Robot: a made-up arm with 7 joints. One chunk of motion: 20 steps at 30 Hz.
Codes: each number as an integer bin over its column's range. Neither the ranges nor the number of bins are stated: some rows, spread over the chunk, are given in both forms.
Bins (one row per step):
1: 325 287 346 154 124 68
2: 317 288 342 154 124 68
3: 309 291 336 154 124 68
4: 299 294 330 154 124 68
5: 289 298 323 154 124 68
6: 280 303 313 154 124 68
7: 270 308 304 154 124 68
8: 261 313 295 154 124 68
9: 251 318 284 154 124 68
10: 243 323 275 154 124 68
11: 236 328 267 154 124 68
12: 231 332 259 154 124 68
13: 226 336 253 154 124 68
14: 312 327 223 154 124 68
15: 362 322 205 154 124 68
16: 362 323 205 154 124 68
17: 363 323 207 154 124 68
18: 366 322 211 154 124 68
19: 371 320 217 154 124 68
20: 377 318 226 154 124 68
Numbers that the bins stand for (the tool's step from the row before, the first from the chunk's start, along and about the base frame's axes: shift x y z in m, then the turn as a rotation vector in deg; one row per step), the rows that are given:
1: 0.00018 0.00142 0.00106 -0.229 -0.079 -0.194
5: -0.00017 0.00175 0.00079 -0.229 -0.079 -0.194
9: -0.00054 0.00233 0.00033 -0.229 -0.079 -0.194
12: -0.00074 0.00275 0.00004 -0.229 -0.079 -0.194
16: 0.00054 0.00248 -0.00059 -0.229 -0.079 -0.194
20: 0.00069 0.00233 -0.00035 -0.229 -0.079 -0.194
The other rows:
2: 0.00010 0.00145 0.00102 -0.229 -0.079 -0.194
3: 0.00002 0.00154 0.00095 -0.229 -0.079 -0.194
4: -0.00007 0.00163 0.00087 -0.229 -0.079 -0.194
6: -0.00026 0.00189 0.00068 -0.229 -0.079 -0.194
7: -0.00036 0.00204 0.00057 -0.229 -0.079 -0.194
8: -0.00045 0.00219 0.00046 -0.229 -0.079 -0.194
10: -0.00062 0.00248 0.00023 -0.229 -0.079 -0.194
11: -0.00069 0.00263 0.00014 -0.229 -0.079 -0.194
13: -0.00079 0.00286 -0.00003 -0.229 -0.079 -0.194
14: 0.00005 0.00260 -0.00038 -0.229 -0.079 -0.194
15: 0.00054 0.00245 -0.00059 -0.229 -0.079 -0.194
17: 0.00055 0.00248 -0.00057 -0.229 -0.079 -0.194
18: 0.00058 0.00245 -0.00052 -0.229 -0.079 -0.194
19: 0.00063 0.00239 -0.00045 -0.229 -0.079 -0.194

